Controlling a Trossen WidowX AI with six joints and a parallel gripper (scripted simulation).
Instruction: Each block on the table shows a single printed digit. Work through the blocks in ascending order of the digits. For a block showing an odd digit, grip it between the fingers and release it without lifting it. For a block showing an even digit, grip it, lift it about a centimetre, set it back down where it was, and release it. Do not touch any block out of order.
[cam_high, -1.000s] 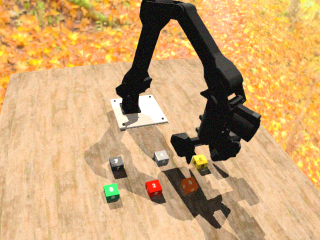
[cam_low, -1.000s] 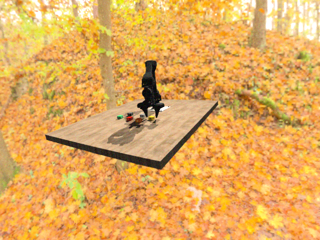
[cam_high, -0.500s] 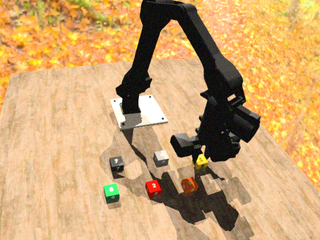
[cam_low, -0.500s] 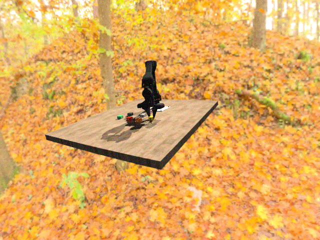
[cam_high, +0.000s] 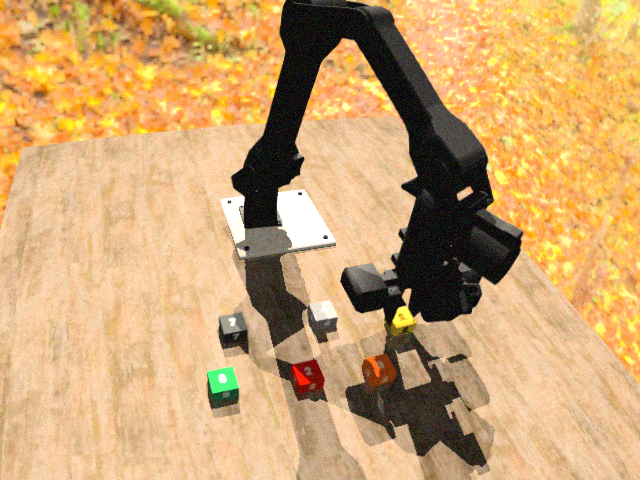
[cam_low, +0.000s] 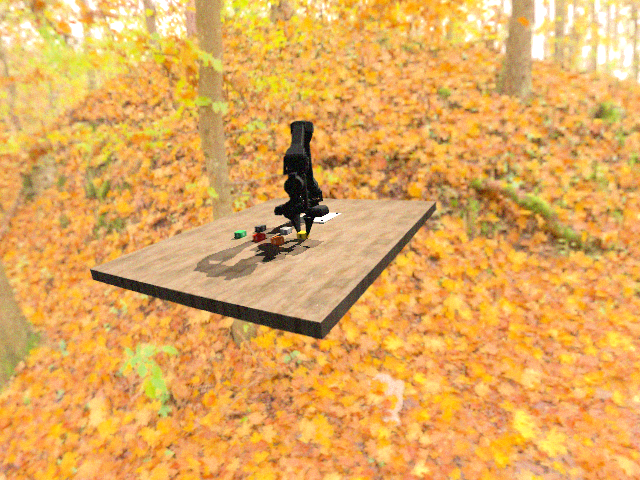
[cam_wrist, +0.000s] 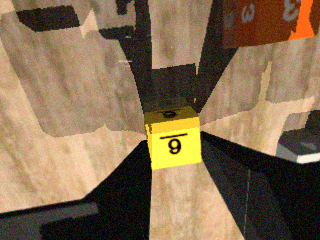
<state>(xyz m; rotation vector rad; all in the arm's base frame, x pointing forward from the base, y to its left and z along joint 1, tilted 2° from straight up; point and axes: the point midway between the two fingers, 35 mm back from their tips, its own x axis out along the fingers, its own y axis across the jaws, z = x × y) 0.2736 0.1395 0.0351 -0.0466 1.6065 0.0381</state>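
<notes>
The dark grey block lies 230 mm to the right of my gripper tip and 30 mm behind it. Also, from my gripper tip: orange block: 70 mm ahead, 60 mm to the right; then red block: 150 mm to the right, 60 mm ahead; then yellow block: right at my gripper tip.
</notes>
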